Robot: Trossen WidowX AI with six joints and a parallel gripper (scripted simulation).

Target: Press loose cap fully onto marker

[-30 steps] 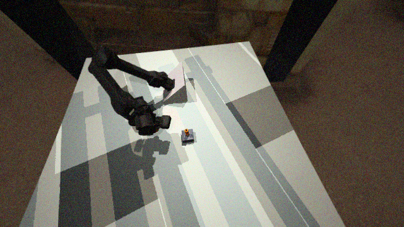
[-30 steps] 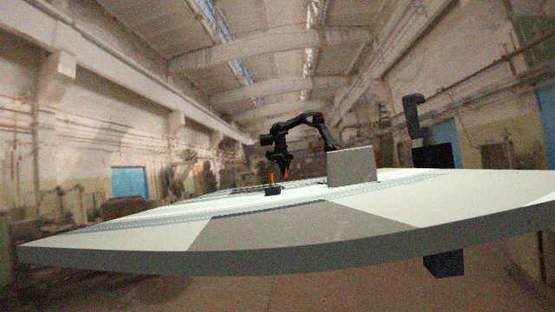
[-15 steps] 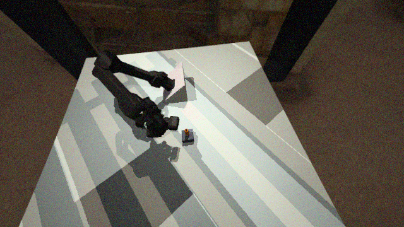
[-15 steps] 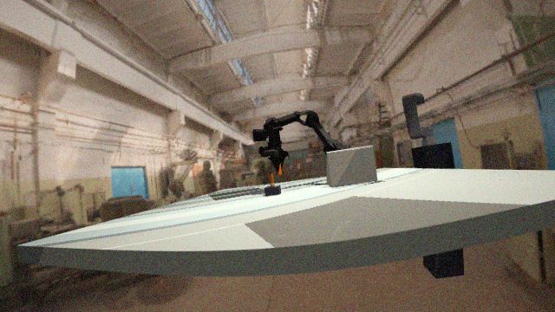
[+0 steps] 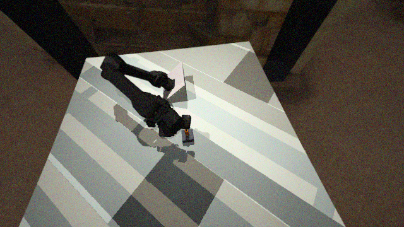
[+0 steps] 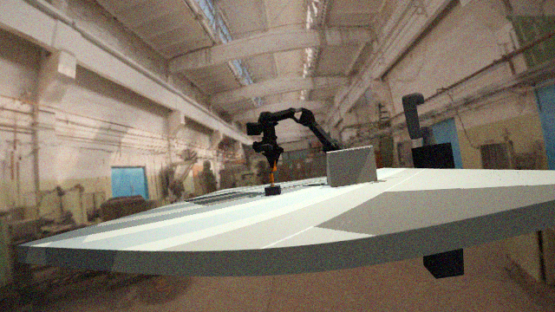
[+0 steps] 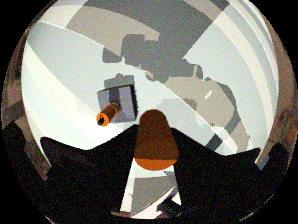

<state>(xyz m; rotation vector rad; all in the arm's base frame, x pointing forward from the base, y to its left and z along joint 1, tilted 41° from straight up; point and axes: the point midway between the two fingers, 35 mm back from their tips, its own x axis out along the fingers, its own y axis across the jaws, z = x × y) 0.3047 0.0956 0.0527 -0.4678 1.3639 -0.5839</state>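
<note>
Right now my gripper tip is 60 mm to the right of the holder block and 100 mm above it. Also, from my gripper tip: orange cap 10 mm above.
</note>
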